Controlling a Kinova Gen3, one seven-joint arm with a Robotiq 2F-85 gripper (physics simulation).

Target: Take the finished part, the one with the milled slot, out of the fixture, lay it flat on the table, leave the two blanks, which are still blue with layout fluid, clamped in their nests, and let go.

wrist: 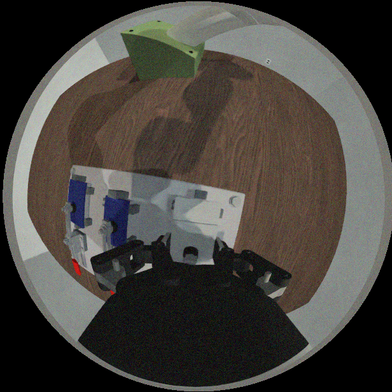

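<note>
The finished part (195, 233) is a pale grey block, low in the middle of the wrist view, with a thin line across it that looks like the slot. It is at the right-hand nest of the light fixture plate (155, 186). My gripper (191, 241) is partly closed, a black finger against each side of the block, and looks shut on it. Whether the block still rests in its nest, I cannot tell. Two dark blue blanks (77, 202) (116, 220) sit in nests at the left, each under a clamp tip. The gripper body hides the plate's near edge.
Metal toggle clamps (76, 241) (106, 228) stand at the blanks, with a red handle (76, 267) at the lower left. The brown wooden table (290, 165) extends beyond and right of the plate. A green block-shaped object (162, 57) stands at the far side.
</note>
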